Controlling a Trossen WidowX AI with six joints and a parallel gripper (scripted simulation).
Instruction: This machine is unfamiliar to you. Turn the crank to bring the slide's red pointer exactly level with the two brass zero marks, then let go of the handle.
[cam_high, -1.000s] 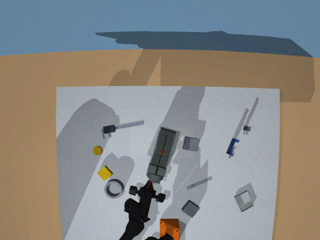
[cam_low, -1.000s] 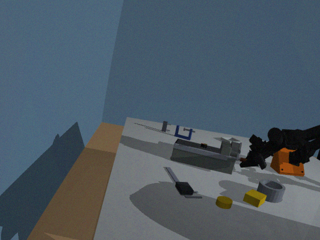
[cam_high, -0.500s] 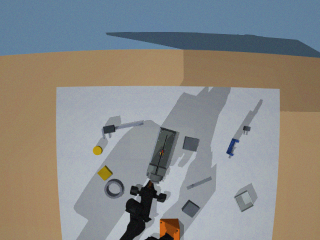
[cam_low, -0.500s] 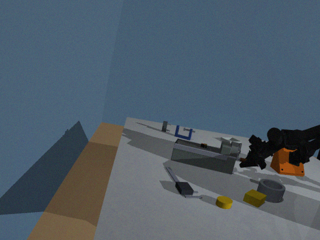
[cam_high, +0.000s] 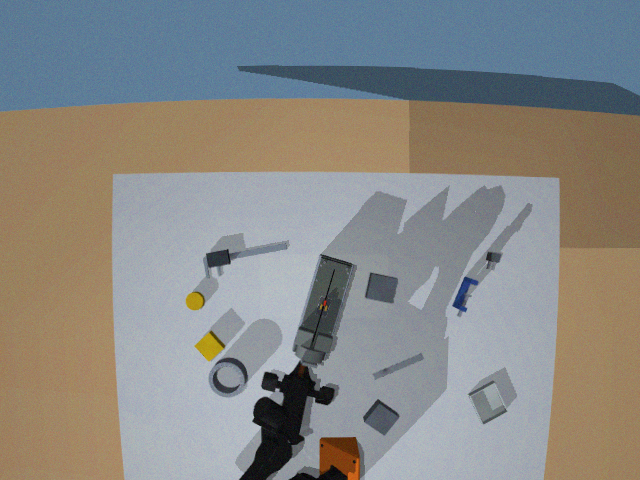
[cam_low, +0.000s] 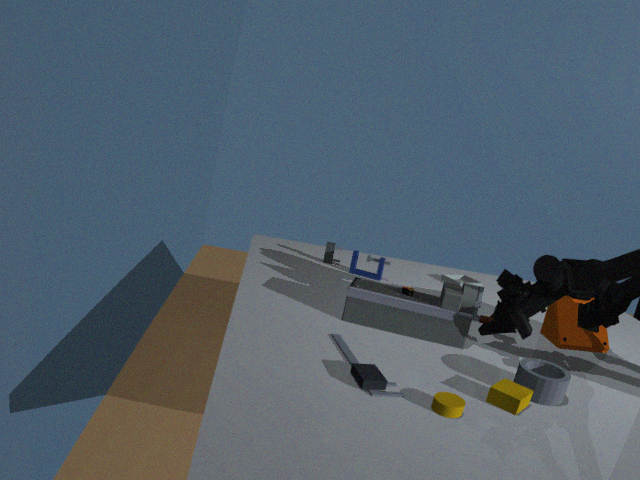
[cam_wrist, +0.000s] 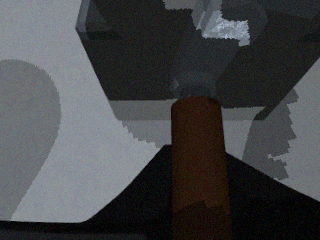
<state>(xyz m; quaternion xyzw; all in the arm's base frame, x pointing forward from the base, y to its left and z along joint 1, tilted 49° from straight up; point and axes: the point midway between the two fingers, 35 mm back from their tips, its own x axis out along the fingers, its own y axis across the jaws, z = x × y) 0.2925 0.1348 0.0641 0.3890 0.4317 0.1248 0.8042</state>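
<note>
Right now my gripper tip is 170 mm short of the red pointer, 40 mm to the left of it and 50 mm below it. Also, from my gripper tip: flat grey bar 270 mm to the right, 30 mm below; brown crank handle 20 mm behind, 30 mm above; yellow block 260 mm to the left, 20 mm below.
</note>
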